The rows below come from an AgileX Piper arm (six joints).
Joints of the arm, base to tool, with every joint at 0 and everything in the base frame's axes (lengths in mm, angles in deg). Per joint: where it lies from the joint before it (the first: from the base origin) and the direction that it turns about. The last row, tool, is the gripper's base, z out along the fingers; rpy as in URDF.
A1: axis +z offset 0 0 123
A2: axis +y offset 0 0 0
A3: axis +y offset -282.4 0 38.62
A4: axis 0.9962 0 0.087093 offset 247.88 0 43.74
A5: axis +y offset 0 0 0
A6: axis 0.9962 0 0.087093 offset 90.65 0 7.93
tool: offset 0 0 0 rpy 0 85.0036 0
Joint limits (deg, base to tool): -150..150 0..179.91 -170..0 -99.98..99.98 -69.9..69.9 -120..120
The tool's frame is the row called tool.
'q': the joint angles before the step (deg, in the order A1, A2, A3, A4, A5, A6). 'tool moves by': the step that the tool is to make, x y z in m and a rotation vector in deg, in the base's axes. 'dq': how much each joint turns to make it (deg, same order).
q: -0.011 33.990 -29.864 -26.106 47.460 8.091
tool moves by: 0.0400 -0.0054 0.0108 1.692 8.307 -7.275
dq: -0.113 13.949 -8.071 -2.389 5.427 6.748
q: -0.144 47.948 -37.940 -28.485 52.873 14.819
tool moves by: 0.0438 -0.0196 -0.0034 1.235 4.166 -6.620
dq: -6.262 12.702 -6.109 0.004 -1.977 1.672
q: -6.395 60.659 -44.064 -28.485 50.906 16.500
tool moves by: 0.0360 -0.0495 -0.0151 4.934 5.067 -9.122
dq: -12.703 13.224 -7.265 6.019 -1.821 -5.198
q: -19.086 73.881 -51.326 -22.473 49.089 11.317
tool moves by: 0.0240 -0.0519 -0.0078 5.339 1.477 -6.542
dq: -9.870 10.545 -8.970 7.220 0.389 -6.445
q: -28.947 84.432 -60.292 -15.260 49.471 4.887
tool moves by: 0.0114 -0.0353 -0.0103 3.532 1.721 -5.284
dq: -5.115 7.213 -6.221 2.940 2.122 -1.406
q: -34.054 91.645 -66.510 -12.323 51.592 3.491
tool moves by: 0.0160 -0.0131 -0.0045 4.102 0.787 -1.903
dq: -0.990 5.090 -5.755 3.660 3.553 -0.989
